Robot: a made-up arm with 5 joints.
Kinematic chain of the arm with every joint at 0, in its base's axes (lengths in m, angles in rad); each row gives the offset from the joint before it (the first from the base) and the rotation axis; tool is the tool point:
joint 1: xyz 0 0 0.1 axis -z
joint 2: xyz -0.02 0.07 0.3 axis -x
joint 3: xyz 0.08 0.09 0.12 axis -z
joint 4: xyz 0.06 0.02 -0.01 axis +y
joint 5: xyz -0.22 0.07 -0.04 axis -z
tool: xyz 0 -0.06 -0.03
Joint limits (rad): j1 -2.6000..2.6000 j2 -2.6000..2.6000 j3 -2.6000..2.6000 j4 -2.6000..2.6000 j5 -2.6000..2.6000
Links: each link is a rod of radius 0.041 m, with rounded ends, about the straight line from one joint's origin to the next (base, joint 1, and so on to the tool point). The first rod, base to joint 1, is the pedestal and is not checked.
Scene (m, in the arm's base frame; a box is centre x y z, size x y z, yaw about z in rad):
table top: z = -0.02
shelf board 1: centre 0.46 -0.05 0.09 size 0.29 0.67 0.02 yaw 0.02
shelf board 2: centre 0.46 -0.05 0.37 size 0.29 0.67 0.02 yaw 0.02
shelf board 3: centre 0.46 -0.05 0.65 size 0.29 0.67 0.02 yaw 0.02
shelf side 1: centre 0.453 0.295 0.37 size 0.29 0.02 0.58 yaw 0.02
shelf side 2: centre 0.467 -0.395 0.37 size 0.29 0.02 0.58 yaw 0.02
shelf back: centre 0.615 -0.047 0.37 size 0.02 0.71 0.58 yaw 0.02
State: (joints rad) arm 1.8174 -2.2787 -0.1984 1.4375 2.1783
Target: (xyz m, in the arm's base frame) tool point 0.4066 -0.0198 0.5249
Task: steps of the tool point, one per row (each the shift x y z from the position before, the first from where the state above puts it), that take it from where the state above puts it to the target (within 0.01 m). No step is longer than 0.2 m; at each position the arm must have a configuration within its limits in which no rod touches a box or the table.
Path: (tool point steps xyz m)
1: 0.0415 0.0661 0.1379
2: 0.0909 0.0336 0.1101
3: 0.1137 -0.0024 0.0687
4: 0.1103 -0.0321 0.0249
5: 0.0875 -0.0492 -0.0116
6: 0.0555 -0.0526 -0.0351
7: 0.0235 -0.0457 -0.0441
8: -0.0021 -0.0336 -0.0410
9: 0.0769 0.0118 -0.0309
10: 0.0632 0.0027 -0.0141
11: 0.0476 -0.0036 0.0109
12: 0.0268 -0.0066 0.0341

